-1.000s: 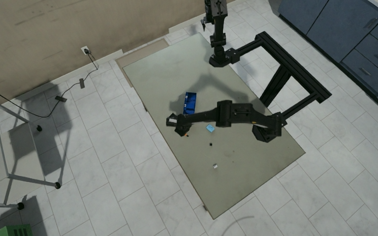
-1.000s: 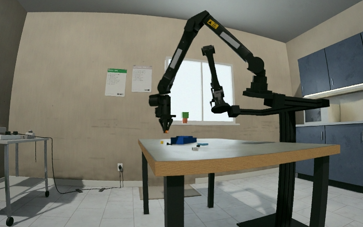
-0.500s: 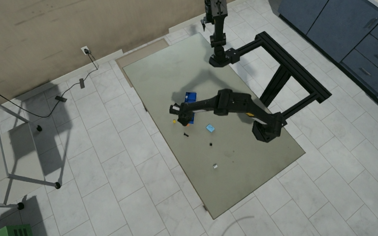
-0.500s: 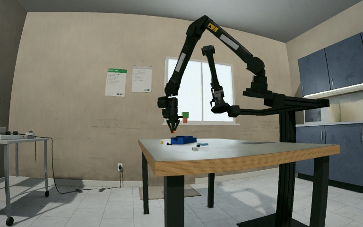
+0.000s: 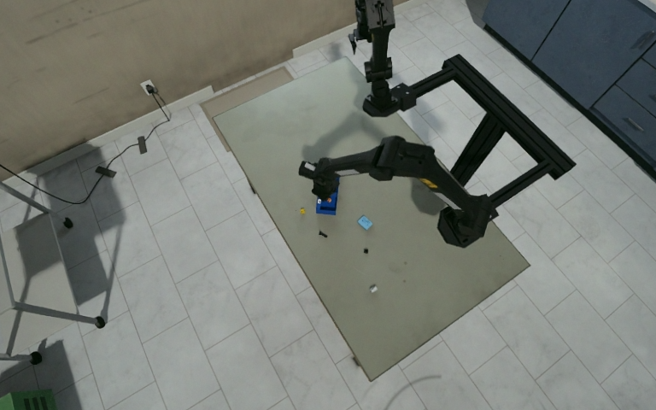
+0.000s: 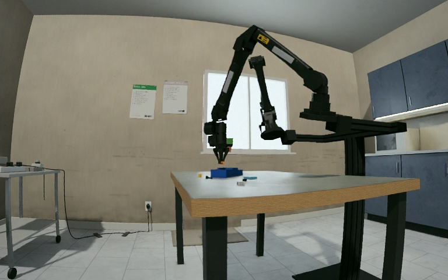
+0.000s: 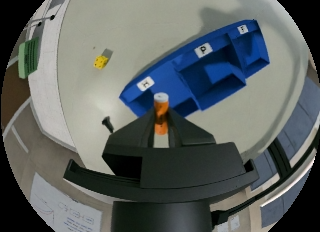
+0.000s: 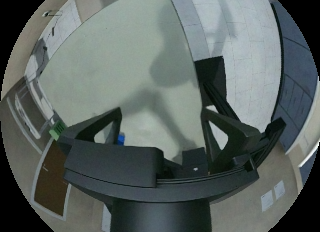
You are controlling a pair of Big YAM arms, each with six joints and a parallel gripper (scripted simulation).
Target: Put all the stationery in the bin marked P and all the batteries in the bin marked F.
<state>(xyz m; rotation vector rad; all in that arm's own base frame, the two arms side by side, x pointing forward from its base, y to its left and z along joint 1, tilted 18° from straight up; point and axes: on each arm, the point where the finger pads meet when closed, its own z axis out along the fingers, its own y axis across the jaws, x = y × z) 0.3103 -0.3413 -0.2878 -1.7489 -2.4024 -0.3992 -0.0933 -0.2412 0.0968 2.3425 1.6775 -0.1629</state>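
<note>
My left hand is 4 cm past the blue three-compartment bin row, 6 cm to the left of it and 5 cm above it. The rest, counted from my left hand: black pen-like piece (7 cm ahead, 12 cm to the left, 7 cm below); yellow piece (11 cm ahead, 1 cm to the right, 7 cm below); orange battery (right at my left hand).
</note>
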